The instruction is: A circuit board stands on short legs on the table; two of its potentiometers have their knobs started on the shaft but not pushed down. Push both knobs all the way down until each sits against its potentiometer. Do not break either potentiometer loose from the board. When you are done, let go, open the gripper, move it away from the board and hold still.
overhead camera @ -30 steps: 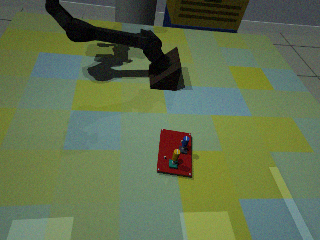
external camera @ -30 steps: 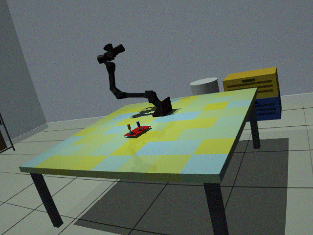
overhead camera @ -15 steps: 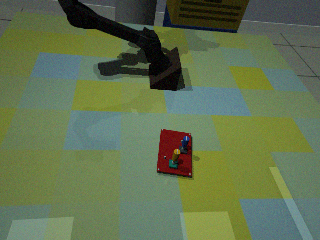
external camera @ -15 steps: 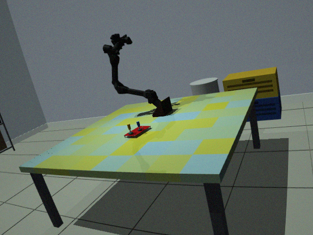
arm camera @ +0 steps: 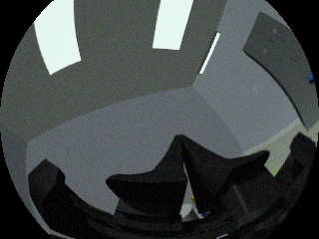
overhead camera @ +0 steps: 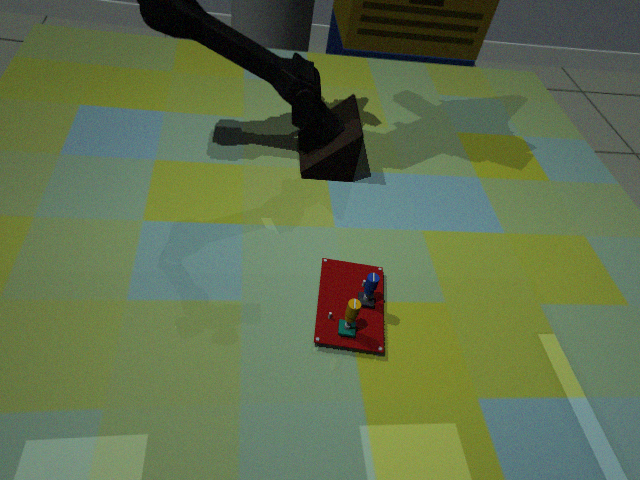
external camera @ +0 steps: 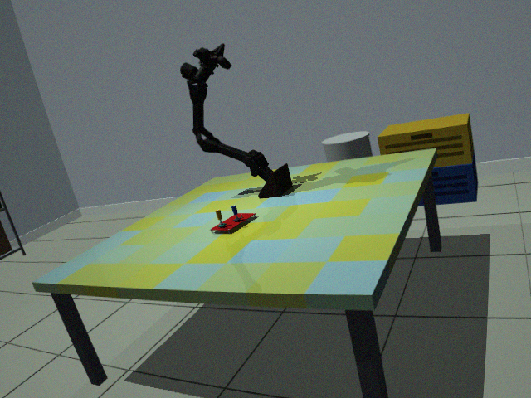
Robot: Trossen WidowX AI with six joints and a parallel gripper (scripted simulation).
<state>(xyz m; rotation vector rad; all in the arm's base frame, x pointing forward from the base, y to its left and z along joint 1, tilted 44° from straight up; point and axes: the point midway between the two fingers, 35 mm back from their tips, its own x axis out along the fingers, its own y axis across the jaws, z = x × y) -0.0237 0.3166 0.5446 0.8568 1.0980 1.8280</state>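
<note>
Now: gripper tip 50 cm short of the blue knob, 11 cm to the right of it and 63 cm above it. The rest, counted from my gripper tip: yellow knob (54 cm ahead, 7 cm to the left, 62 cm below).
</note>
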